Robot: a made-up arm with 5 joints.
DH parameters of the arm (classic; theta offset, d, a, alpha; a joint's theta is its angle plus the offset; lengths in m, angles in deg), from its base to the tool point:
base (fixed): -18.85 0 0.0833 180
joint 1: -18.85 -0.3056 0.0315 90
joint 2: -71.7 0 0.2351 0
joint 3: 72.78 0 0.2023 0
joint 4: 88.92 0.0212 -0.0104 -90
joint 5: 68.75 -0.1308 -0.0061 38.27
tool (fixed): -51.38 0.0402 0 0
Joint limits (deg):
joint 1: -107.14..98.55
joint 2: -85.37..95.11
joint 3: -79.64..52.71
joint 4: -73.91..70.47
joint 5: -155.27..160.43
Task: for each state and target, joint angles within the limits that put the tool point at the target. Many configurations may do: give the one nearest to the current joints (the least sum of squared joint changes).
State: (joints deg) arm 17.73 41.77 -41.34 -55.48 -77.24
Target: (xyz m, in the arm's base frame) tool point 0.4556 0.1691 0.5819
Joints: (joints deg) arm -21.44 34.09 -44.16 -65.51 -78.41
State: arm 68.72 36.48 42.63 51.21 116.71
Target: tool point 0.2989 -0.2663 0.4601
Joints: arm 46.67 -13.01 14.41 47.95 117.04
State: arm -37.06 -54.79 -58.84 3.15 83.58
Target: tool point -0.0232 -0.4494 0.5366
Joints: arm -76.35 -72.32 -79.64 -33.05 93.12
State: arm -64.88 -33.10 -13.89 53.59 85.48
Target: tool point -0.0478 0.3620 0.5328
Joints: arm -107.14 5.48 -23.12 38.78 70.30
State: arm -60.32 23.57 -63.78 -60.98 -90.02
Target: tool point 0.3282 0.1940 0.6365
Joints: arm -34.59 38.29 -75.22 -73.91 -96.86
